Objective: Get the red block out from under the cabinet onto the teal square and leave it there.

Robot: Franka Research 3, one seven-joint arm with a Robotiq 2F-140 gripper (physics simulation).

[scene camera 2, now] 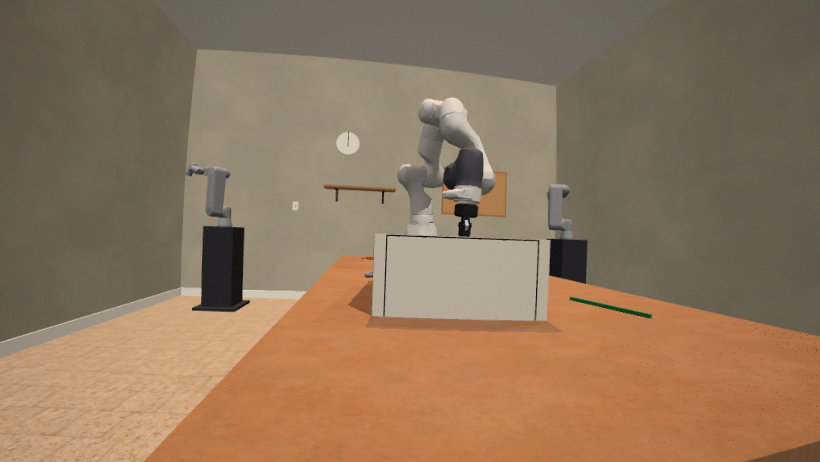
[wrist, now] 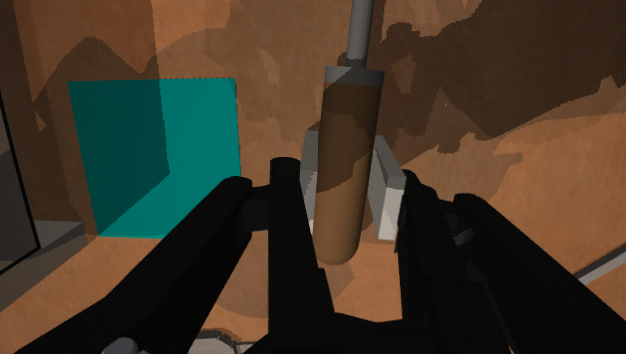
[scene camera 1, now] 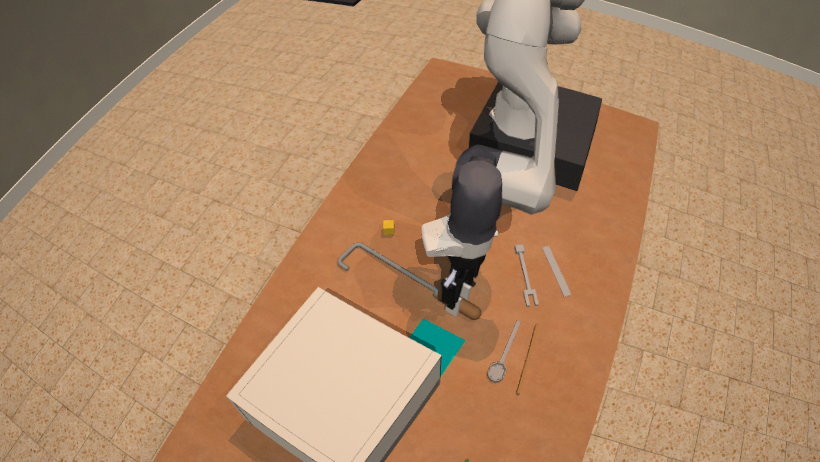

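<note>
The red block does not show in any view. The white cabinet (scene camera 1: 338, 373) (scene camera 2: 461, 278) stands on the table. The teal square (scene camera 1: 446, 342) (wrist: 200, 130) lies flat at its corner, partly in shadow. A grey hooked rod (scene camera 1: 395, 267) (wrist: 360, 30) with a brown wooden handle (scene camera 1: 471, 310) (wrist: 340, 220) lies beside the square, its hooked end at the left in the first scene view. My gripper (scene camera 1: 460, 299) (wrist: 341, 156) points down, shut on the handle with one pad on each side. In the second scene view the cabinet hides my fingertips.
A small yellow cube (scene camera 1: 388, 227) lies near the hook's bend. Right of the gripper are a forked tool (scene camera 1: 525, 276), a flat grey bar (scene camera 1: 556, 271), a round-headed tool (scene camera 1: 496, 371) and a thin stick (scene camera 1: 526, 360). A green rod (scene camera 2: 609, 307) lies beside the cabinet.
</note>
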